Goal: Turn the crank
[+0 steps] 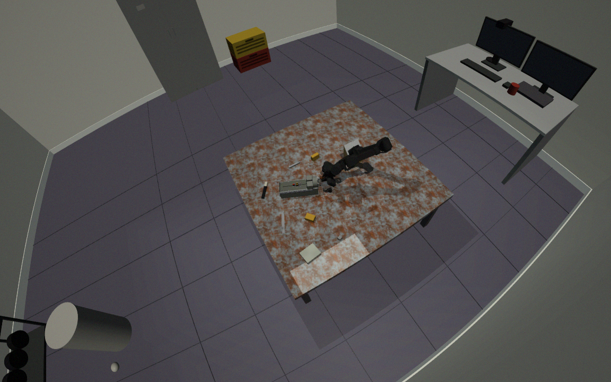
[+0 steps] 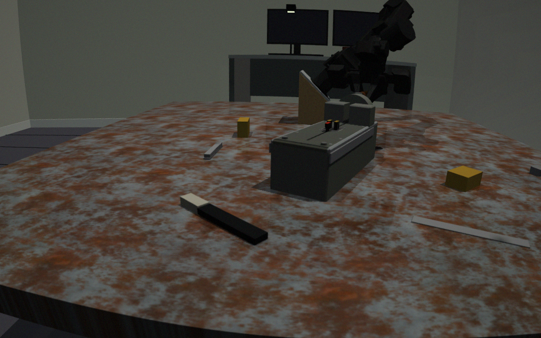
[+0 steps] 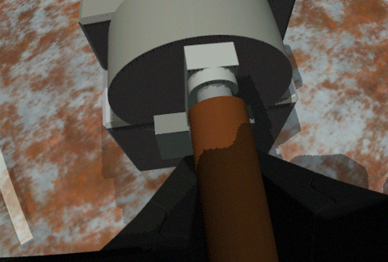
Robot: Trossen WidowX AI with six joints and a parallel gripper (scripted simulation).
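Now: the brown crank handle 1 cm behind my gripper tip, 1 cm to the left of it and 2 cm above it. Also, from my gripper tip: red pointer: 16 cm ahead, 10 cm to the right, 1 cm below; small grey bar: 4 cm ahead, 30 cm to the right, 9 cm below; grey strip: 36 cm ahead, 6 cm to the left, 9 cm below.
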